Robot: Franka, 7 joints.
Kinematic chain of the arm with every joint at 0, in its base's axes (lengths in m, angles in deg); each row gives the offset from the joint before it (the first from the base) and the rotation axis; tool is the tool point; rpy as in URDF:
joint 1: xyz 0 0 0.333 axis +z
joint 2: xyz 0 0 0 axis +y
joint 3: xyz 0 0 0.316 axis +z
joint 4: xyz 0.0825 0 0 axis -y
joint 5: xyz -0.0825 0 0.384 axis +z
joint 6: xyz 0 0 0 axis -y
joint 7: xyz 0.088 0 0 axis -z
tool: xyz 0 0 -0.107 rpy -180 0 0
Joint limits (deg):
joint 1: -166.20..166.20
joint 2: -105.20..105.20
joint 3: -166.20..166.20
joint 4: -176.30..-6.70
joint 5: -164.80..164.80
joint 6: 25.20..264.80
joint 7: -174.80..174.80
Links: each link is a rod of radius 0.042 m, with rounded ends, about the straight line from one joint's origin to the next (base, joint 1, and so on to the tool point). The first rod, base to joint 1, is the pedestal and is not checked.
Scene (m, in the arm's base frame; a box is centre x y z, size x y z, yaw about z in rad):
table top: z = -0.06
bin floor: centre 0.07 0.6 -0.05 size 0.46 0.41 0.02 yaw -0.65
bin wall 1: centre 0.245 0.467 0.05 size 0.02 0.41 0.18 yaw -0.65
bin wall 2: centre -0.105 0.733 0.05 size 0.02 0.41 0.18 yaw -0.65
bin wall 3: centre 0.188 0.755 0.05 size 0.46 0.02 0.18 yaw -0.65
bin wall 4: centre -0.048 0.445 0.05 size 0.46 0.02 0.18 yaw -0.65
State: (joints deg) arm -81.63 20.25 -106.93 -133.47 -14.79 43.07 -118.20
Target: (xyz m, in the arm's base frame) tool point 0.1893 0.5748 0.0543
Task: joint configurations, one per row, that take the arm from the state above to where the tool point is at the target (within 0.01 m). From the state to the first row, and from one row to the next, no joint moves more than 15 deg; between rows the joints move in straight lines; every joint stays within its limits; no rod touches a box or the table.
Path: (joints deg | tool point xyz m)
1: -88.27 6.92 -115.70 -125.03 -17.84 50.94 -118.20 | -0.3200 0.1808 0.4111
2: -94.90 -6.41 -124.47 -116.59 -20.90 58.81 -118.20 | -0.2954 0.3151 0.3956
3: -101.54 -19.74 -133.24 -108.15 -23.95 66.68 -118.20 | -0.2222 0.4444 0.3491
4: -108.17 -33.06 -142.01 -99.71 -27.01 74.55 -118.20 | -0.1054 0.5430 0.2714
5: -114.81 -46.39 -150.78 -91.27 -30.06 82.42 -118.20 | 0.0394 0.5897 0.1691
6: -121.44 -59.72 -159.56 -82.83 -33.11 90.29 -118.20 | 0.1893 0.5748 0.0543

